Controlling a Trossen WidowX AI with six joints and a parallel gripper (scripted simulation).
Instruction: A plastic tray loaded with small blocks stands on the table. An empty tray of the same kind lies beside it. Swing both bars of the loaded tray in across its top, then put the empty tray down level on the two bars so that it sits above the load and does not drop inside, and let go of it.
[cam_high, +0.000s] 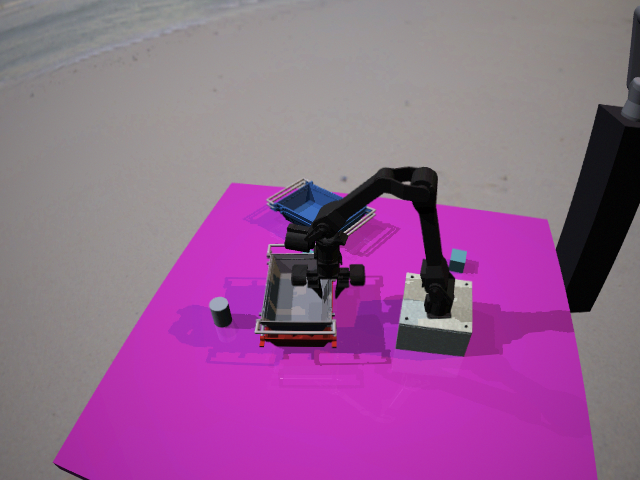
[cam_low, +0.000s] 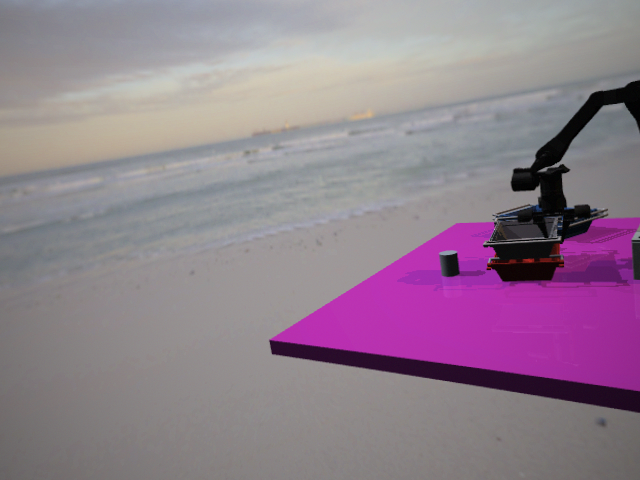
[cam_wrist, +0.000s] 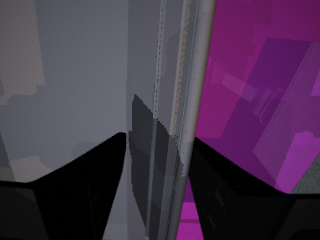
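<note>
Right now the grey tray is 80 mm ahead of my gripper tip and 30 mm above it. Round my gripper tip: grey cylinder 300 mm ahead, 20 mm to the left, 40 mm below.
</note>
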